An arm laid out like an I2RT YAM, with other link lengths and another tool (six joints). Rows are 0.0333 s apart.
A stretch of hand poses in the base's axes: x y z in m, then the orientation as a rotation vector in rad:
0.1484 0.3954 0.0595 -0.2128 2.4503 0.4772
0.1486 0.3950 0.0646 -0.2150 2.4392 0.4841
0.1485 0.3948 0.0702 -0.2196 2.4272 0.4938
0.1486 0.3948 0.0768 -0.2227 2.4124 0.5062
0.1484 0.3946 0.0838 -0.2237 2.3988 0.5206
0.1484 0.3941 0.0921 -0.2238 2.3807 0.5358
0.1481 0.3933 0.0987 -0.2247 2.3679 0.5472
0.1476 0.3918 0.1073 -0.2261 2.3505 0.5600
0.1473 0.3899 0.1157 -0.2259 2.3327 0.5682
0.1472 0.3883 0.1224 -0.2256 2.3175 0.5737
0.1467 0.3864 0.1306 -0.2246 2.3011 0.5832
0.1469 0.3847 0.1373 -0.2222 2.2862 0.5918
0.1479 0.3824 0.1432 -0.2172 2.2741 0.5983
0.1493 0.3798 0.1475 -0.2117 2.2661 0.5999
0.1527 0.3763 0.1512 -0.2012 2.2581 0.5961
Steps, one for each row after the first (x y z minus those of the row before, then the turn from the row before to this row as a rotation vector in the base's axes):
0.0002 -0.0004 0.0051 0.0065 -0.0095 0.0025
-0.0001 -0.0002 0.0056 0.0080 -0.0099 0.0050
0.0001 0.0000 0.0066 0.0109 -0.0119 0.0044
-0.0002 -0.0002 0.0070 0.0126 -0.0100 0.0036
0.0000 -0.0005 0.0083 0.0144 -0.0140 0.0029
-0.0003 -0.0008 0.0066 0.0105 -0.0098 0.0029
-0.0005 -0.0015 0.0086 0.0124 -0.0138 0.0033
-0.0003 -0.0019 0.0084 0.0098 -0.0151 0.0007
-0.0001 -0.0016 0.0067 0.0075 -0.0132 0.0001
-0.0005 -0.0019 0.0082 0.0107 -0.0133 0.0008
0.0002 -0.0017 0.0067 0.0102 -0.0118 -0.0003
0.0010 -0.0023 0.0059 0.0089 -0.0093 -0.0026
0.0014 -0.0026 0.0043 0.0047 -0.0065 -0.0042
0.0034 -0.0035 0.0037 0.0026 -0.0072 -0.0097

